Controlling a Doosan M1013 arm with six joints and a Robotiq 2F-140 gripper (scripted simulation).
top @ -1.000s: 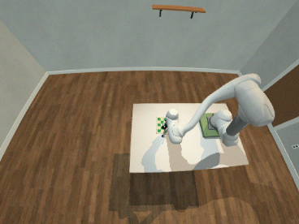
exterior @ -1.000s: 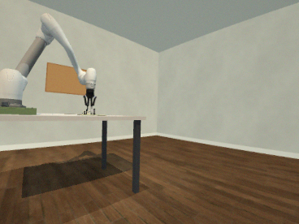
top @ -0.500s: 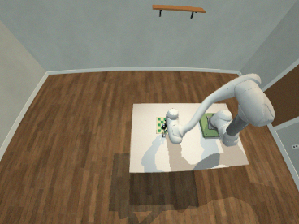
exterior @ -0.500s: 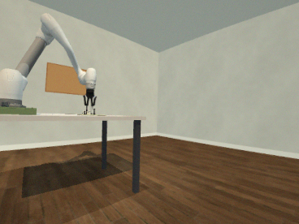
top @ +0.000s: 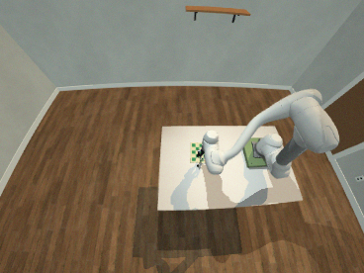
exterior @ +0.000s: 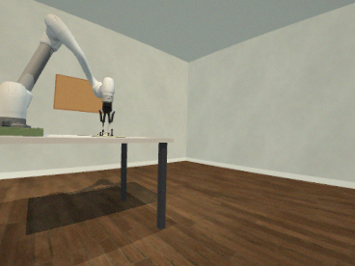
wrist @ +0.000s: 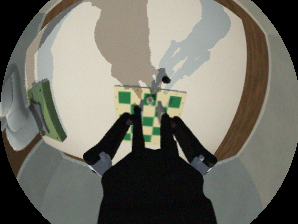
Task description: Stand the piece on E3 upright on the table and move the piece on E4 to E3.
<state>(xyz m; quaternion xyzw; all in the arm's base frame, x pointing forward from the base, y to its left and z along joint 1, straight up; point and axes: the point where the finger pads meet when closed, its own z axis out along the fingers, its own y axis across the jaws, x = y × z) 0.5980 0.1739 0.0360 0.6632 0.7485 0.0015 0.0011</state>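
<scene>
My hand is 5 cm above the pale piece. The rest, counted from my hand: dark piece: 3 cm ahead, 7 cm to the left, 7 cm below; green-and-white chessboard: 1 cm ahead, 8 cm to the right, 8 cm below.
</scene>
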